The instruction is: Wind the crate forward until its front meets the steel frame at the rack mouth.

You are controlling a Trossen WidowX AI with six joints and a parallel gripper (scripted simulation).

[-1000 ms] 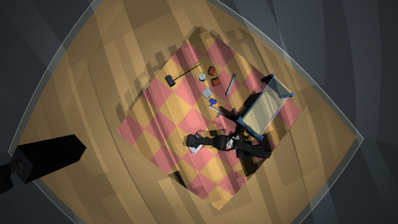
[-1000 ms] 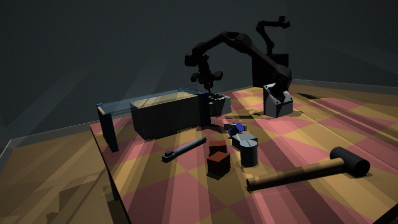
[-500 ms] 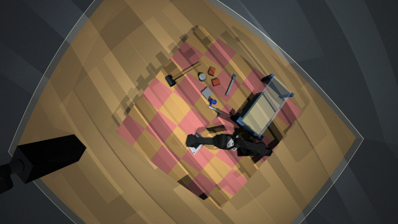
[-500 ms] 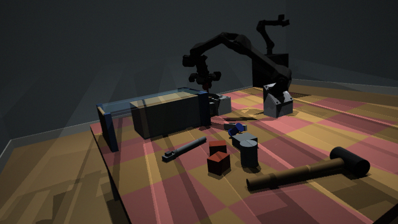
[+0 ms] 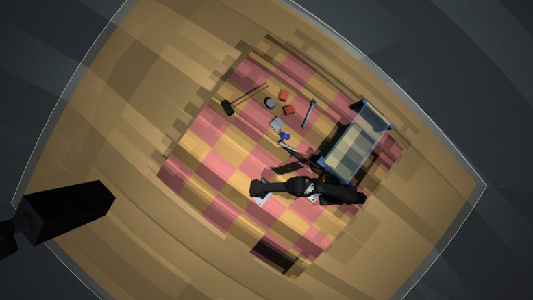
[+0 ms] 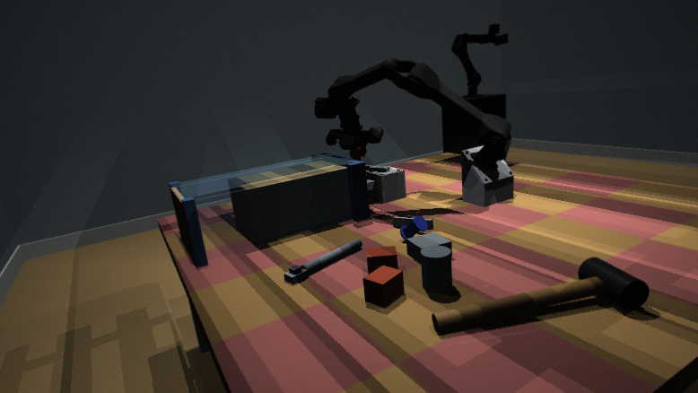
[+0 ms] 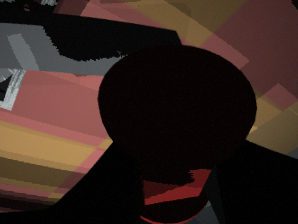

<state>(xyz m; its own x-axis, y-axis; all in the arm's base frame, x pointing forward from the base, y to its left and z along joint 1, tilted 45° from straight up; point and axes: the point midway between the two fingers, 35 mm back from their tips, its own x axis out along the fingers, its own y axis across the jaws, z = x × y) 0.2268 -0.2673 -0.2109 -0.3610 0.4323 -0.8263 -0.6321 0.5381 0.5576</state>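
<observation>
My gripper tip is now 4 cm to the right of the grey crank arm and 3 cm above it. Round my gripper tip: grey winch: 10 cm below, 9 cm to the left, 4 cm behind; then red knob: 1 cm to the left, 1 cm ahead; then clear-panelled cubby: 38 cm ahead, 11 cm to the left, 2 cm below.
</observation>
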